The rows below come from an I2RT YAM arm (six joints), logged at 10 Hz.
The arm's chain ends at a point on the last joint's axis. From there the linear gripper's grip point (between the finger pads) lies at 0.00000 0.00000 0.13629 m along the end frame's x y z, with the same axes.
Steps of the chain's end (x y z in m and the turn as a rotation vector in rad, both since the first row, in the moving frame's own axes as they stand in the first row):
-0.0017, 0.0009, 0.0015, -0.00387, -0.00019, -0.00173
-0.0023, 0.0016, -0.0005, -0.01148, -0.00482, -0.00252
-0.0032, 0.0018, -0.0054, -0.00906, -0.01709, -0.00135
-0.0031, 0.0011, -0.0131, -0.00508, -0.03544, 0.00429
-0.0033, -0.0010, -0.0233, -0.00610, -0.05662, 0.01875
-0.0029, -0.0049, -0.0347, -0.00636, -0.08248, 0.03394
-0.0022, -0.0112, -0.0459, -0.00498, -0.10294, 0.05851
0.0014, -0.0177, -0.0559, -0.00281, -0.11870, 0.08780
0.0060, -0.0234, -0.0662, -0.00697, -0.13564, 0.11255
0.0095, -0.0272, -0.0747, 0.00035, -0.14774, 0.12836
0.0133, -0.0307, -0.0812, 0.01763, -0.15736, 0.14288
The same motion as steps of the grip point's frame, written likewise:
-0.0017, 0.0014, 0.0015, -0.00387, -0.00019, -0.00173
-0.0030, 0.0032, -0.0005, -0.01148, -0.00482, -0.00252
-0.0055, 0.0030, -0.0054, -0.00906, -0.01709, -0.00135
-0.0079, 0.0018, -0.0132, -0.00508, -0.03544, 0.00429
-0.0110, -0.0002, -0.0235, -0.00610, -0.05662, 0.01875
-0.0141, -0.0042, -0.0352, -0.00636, -0.08248, 0.03394
-0.0162, -0.0109, -0.0466, -0.00498, -0.10294, 0.05851
-0.0147, -0.0180, -0.0569, -0.00281, -0.11870, 0.08780
-0.0124, -0.0235, -0.0675, -0.00697, -0.13564, 0.11255
-0.0105, -0.0285, -0.0762, 0.00035, -0.14774, 0.12836
-0.0078, -0.0346, -0.0829, 0.01763, -0.15736, 0.14288

